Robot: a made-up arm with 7 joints.
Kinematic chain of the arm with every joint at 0, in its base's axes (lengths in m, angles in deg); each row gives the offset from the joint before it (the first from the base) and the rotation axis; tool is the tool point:
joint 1: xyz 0 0 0.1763 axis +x
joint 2: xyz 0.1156 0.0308 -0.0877 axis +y
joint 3: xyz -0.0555 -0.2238 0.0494 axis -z
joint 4: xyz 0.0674 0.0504 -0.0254 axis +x
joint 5: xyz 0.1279 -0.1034 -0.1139 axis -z
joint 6: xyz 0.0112 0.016 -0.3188 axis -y
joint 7: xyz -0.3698 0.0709 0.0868 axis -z
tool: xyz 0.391 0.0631 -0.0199
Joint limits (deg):
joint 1: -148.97..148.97
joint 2: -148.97..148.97
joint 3: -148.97..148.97
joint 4: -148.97..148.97
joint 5: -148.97..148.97
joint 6: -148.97..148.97
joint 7: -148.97..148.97
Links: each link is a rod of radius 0.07 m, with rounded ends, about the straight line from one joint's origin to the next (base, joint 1, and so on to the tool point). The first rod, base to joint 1, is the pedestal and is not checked.
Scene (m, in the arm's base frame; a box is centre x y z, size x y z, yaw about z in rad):
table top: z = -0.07
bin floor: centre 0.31 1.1 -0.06 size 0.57 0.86 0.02 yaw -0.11
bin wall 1: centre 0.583 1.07 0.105 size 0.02 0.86 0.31 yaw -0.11
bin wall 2: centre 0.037 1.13 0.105 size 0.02 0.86 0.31 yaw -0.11
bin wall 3: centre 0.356 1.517 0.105 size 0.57 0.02 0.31 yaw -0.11
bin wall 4: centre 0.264 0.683 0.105 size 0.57 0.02 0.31 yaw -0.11
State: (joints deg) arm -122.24 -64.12 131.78 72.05 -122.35 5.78 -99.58
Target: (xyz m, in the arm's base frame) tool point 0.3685 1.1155 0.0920
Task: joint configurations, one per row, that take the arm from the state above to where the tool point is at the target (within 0.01 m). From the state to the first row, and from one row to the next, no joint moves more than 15 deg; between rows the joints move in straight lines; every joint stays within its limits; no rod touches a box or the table.
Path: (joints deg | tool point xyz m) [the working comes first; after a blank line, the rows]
Joints at the target: -145.74 -96.68 122.85 114.40 -124.09 38.77 -116.29
Straight joint move there: touches bin wall 1.

1: -126.66 -74.96 131.09 86.82 -123.85 16.00 -104.90 | 0.9439 0.3402 0.6952
2: -131.07 -85.81 130.40 101.58 -125.36 26.22 -110.22 | 0.7648 0.8021 0.5832
3: -135.49 -96.65 129.71 116.35 -126.86 36.45 -115.55 | 0.3685 1.1155 0.4534
4: -145.74 -96.68 122.85 114.40 -124.09 38.77 -116.29 | 0.3686 1.1155 0.0921

